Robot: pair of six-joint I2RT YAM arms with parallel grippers.
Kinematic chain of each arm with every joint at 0, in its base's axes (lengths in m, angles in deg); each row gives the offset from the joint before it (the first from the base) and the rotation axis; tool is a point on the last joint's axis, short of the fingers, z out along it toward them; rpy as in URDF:
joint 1: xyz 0 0 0.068 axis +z
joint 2: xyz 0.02 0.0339 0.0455 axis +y
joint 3: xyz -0.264 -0.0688 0 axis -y
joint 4: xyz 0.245 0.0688 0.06 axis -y
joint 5: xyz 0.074 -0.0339 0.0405 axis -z
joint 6: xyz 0.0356 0 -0.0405 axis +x
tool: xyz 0 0 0 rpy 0 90 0
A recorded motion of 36 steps. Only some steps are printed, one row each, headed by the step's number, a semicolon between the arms.
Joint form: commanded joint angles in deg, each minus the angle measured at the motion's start. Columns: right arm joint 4, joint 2, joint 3, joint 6, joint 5, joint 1; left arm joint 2, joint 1, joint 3, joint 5, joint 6, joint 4.
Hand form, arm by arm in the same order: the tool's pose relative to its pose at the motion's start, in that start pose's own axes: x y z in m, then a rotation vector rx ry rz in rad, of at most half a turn. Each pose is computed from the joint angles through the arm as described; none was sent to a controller.
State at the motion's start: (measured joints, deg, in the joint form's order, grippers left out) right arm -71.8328 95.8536 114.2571 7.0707 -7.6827 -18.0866; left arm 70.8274 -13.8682 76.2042 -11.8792 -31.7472 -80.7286
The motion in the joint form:
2: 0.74 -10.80 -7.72 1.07 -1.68 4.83; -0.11 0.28 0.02 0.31 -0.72 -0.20
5: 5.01 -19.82 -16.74 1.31 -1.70 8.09; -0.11 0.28 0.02 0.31 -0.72 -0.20
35: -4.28 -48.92 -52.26 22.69 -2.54 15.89; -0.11 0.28 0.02 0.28 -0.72 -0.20
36: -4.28 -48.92 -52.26 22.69 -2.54 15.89; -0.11 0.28 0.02 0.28 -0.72 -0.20
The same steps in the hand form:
2: 0.0363 0.0256 -0.0411 -0.0885 -0.0448 -0.0565; 0.0002 0.0011 -0.0003 0.0024 0.0040 -0.0169
5: 0.0680 0.0350 -0.0603 -0.1371 -0.1060 -0.1042; 0.0002 0.0011 -0.0003 0.0024 0.0040 -0.0169
35: 0.2320 0.0113 -0.0528 -0.1315 0.2197 0.1837; 0.0001 0.0011 -0.0003 0.0019 0.0038 -0.0169
36: 0.2320 0.0113 -0.0528 -0.1315 0.2197 0.1837; 0.0001 0.0011 -0.0003 0.0019 0.0038 -0.0169

